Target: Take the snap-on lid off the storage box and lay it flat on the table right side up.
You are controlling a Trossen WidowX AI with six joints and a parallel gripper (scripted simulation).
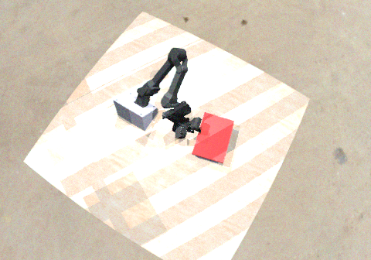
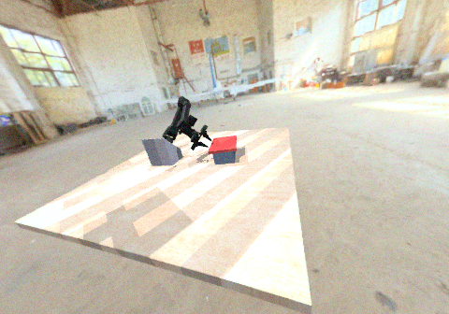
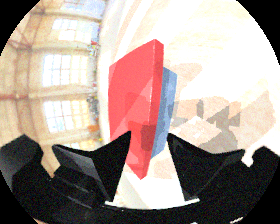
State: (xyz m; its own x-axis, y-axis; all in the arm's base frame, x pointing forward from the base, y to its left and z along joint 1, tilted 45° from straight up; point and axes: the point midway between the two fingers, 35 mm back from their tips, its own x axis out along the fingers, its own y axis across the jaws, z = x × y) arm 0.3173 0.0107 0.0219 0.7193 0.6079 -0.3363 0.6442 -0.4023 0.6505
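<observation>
Right now my gripper tip is 90 mm short of the red lid, 30 mm to the right of it and 10 mm above it. Also, from my gripper tip: storage box (90 mm ahead, 60 mm below, 30 mm to the left).
</observation>
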